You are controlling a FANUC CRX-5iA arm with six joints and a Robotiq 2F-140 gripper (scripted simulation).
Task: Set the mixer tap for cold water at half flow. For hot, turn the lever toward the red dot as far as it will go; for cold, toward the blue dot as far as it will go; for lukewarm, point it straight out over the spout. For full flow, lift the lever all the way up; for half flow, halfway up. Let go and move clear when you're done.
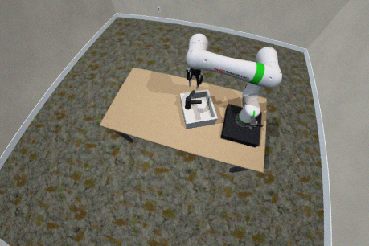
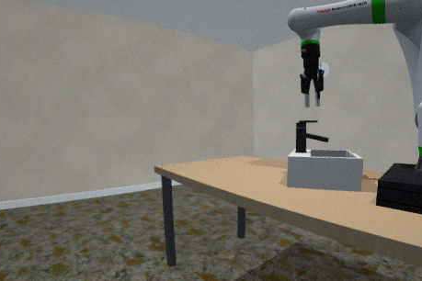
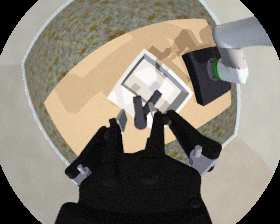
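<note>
Right now the lever is 3 cm to the left of my hand and 10 cm below it. Also, from my hand: black mixer tap 5 cm to the left, 15 cm below; white basin 8 cm behind, 34 cm below.
</note>
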